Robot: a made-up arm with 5 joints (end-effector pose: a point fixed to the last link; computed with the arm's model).
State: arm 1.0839 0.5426 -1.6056 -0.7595 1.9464
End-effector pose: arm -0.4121 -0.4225 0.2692 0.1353 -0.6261 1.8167
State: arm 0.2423 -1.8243 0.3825 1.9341 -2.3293
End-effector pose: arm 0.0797 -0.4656 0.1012 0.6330 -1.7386 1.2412
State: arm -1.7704 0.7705 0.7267 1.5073 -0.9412
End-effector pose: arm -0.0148 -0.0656 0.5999 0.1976 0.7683 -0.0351
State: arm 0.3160 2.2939 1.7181 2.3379 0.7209
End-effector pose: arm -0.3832 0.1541 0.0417 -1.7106 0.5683 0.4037
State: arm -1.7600 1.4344 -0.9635 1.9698 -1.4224
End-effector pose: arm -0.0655 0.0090 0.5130 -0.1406 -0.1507 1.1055
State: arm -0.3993 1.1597 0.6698 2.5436 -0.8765
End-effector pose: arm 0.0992 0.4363 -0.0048 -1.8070 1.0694 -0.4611
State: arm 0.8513 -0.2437 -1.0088 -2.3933 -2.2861
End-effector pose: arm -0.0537 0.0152 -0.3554 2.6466 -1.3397 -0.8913
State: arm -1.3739 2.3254 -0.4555 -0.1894 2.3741
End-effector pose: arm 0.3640 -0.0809 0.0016 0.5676 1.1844 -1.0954
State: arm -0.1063 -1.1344 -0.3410 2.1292 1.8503
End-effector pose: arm 0.1808 -0.4289 -0.0606 2.2948 -0.0796 0.7909
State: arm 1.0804 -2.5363 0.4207 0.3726 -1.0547
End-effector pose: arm 0.3878 0.0165 0.5434 -0.2874 0.6710 2.5739
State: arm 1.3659 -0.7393 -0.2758 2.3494 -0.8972
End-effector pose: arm 0.5031 -0.2408 0.3078 -0.6443 1.5923 -1.9661
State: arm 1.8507 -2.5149 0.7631 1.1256 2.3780
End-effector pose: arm 0.0199 0.2812 0.5027 -0.5743 -0.6366 -0.0183
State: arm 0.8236 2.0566 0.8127 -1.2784 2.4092
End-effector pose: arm 0.2960 -0.3912 0.4435 0.2589 0.5873 -1.2977
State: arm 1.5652 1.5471 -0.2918 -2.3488 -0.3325
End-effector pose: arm -0.2978 -0.6420 0.3189 0.5768 -0.5827 0.9033
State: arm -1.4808 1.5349 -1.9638 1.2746 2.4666
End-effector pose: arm 0.1085 0.4271 0.3245 -0.2452 0.2790 -0.2907
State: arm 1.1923 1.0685 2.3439 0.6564 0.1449
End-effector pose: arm -0.4497 -0.4591 -0.0587 2.8630 0.7425 -0.3794
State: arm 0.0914 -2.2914 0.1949 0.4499 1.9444
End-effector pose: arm 0.1548 0.0143 0.4779 0.3954 -0.0873 -0.3790
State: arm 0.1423 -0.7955 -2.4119 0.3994 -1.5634
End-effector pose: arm -0.1572 -0.2058 -0.1906 2.0566 1.0032 -0.7236
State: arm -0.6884 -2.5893 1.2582 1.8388 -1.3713
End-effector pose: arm -0.1387 -0.2249 -0.2842 0.3226 -1.7926 0.0025
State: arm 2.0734 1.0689 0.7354 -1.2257 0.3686
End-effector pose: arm -0.1659 -0.0208 0.8339 -1.2228 0.7453 2.4673
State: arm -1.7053 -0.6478 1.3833 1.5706 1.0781
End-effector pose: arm 0.5615 -0.0257 0.2763 1.4501 1.8443 0.8171
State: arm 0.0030 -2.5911 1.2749 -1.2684 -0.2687
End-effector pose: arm 0.4265 0.2597 -0.0934 -1.5613 0.6193 -1.4704
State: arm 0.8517 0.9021 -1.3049 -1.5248 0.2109
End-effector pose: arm -0.6157 -0.2708 0.0927 0.5236 -0.7394 0.2158
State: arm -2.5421 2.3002 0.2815 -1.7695 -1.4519
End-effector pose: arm 0.1826 0.6235 0.3235 -1.7081 0.7005 -0.5742
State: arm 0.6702 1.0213 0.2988 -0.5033 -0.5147
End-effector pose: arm -0.4368 -0.3199 0.3912 -0.4949 -0.3555 0.7307
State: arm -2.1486 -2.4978 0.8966 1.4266 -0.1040
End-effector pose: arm 0.1049 0.2784 -0.3440 -0.3104 -2.2345 -0.2725
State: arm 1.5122 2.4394 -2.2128 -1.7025 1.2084
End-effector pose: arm -0.0236 -0.0659 0.9012 0.1989 0.7473 0.5947
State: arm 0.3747 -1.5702 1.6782 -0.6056 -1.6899
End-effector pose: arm 0.3495 0.2142 -0.1735 -2.1888 -1.0903 -1.8065
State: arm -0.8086 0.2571 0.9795 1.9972 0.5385
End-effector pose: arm 0.4032 0.2144 0.3793 0.2253 1.8023 0.3194
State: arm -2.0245 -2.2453 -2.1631 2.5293 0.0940
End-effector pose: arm -0.0872 0.3369 -0.2794 -2.9934 0.8446 -0.2703
